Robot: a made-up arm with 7 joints.
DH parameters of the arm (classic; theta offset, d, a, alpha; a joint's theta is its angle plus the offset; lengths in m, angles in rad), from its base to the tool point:
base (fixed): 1.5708 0.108 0 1.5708
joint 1: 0 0.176 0.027 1.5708
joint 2: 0 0.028 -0.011 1.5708
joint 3: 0 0.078 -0.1 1.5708
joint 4: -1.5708 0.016 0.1 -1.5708
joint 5: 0 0.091 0.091 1.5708
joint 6: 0 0.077 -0.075 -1.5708
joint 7: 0 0.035 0.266 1.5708
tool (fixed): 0 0.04 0 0
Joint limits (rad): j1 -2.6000..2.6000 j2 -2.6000..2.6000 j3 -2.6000..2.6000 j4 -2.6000..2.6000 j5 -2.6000..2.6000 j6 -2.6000..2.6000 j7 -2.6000..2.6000
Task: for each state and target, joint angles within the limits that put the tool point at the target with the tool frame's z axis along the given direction. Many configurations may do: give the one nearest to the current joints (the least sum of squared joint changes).
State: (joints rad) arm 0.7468 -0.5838 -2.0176 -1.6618 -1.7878 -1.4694 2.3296
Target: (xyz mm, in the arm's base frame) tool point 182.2 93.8 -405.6 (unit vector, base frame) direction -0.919 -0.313 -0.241
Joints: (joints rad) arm 0.0195 -0.2223 -1.7097 -2.3300 -1.4043 -1.1105 2.4793
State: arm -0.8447 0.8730 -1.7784 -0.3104 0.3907 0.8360 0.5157
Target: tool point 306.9 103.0 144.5 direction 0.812 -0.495 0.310
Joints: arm -0.2211 0.3799 -2.0668 -0.5932 0.8127 1.1127 1.0112
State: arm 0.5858 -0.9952 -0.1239 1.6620 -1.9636 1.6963 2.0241
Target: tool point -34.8 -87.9 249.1 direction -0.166 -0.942 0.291
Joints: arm -0.1183 -0.8103 -0.1026 2.0666 -2.0853 1.3284 1.6203
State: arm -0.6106 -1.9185 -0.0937 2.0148 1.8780 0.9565 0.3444
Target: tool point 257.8 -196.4 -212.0 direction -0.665 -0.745 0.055
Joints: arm 0.2666 -2.3370 -0.3735 1.6685 1.8544 0.3037 -0.1700
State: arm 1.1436 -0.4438 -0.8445 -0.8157 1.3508 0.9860 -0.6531
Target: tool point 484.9 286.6 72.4 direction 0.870 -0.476 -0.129
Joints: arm 0.6702 -0.6072 -0.7018 -0.4137 1.6001 0.4016 -0.9115
